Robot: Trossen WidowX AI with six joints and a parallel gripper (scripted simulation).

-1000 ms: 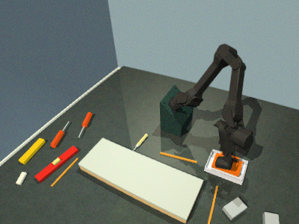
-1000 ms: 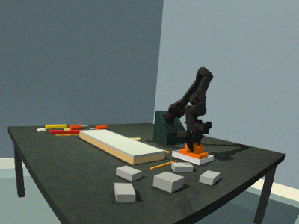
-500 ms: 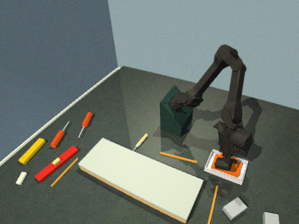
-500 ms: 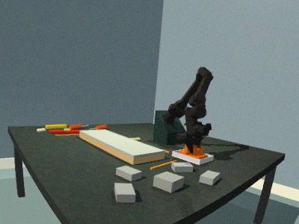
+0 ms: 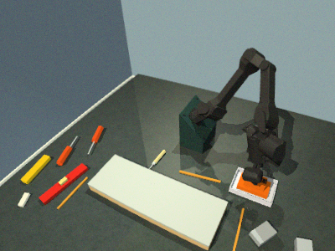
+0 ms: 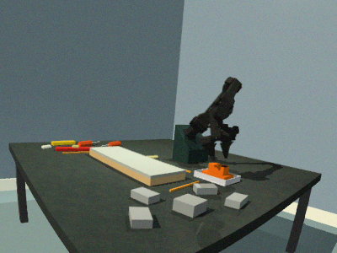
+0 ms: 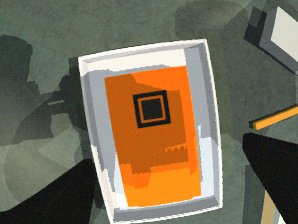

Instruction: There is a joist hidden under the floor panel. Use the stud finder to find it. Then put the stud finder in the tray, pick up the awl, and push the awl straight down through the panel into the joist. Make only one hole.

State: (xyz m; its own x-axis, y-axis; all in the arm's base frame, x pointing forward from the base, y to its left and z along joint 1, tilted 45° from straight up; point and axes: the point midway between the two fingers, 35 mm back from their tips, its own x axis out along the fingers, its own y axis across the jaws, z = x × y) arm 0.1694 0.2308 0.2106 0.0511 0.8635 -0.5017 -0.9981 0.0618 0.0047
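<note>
My gripper tip is 2 cm to the right of the square indicator, 2 cm above it and 1 cm past it. From my gripper tip the other things lie so: white tray 7 cm below, 1 cm to the right, 1 cm behind; then orange stud finder 4 cm below, 1 cm to the left, 1 cm behind; then awl 43 cm to the right, 8 cm below, 3 cm ahead.
</note>
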